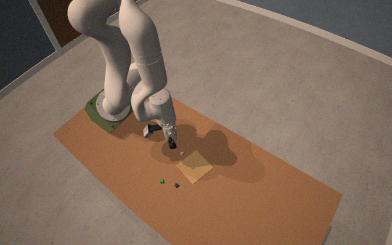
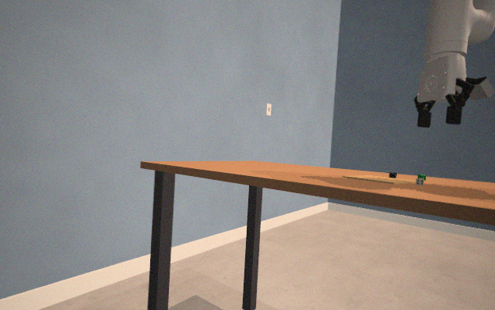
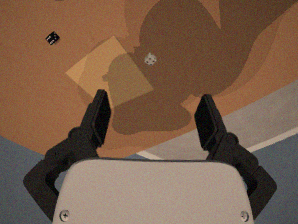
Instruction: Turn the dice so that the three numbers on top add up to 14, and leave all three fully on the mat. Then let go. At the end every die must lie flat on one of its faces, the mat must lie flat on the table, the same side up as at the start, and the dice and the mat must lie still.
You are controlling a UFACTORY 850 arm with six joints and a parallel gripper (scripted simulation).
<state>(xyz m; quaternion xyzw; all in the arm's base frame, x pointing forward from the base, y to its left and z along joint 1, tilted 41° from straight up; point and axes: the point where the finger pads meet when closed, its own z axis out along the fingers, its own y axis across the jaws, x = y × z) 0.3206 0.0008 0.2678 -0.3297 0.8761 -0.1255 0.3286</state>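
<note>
Right now my hand is 150 mm to the left of the black die, 150 mm above it and 100 mm short of it. The rest, counted from my hand: white die (150 mm below, 30 mm ahead, 20 mm to the left); then green die (170 mm to the right, 150 mm below, 30 mm ahead); then mat (160 mm below, 120 mm ahead, 10 mm to the right).
</note>
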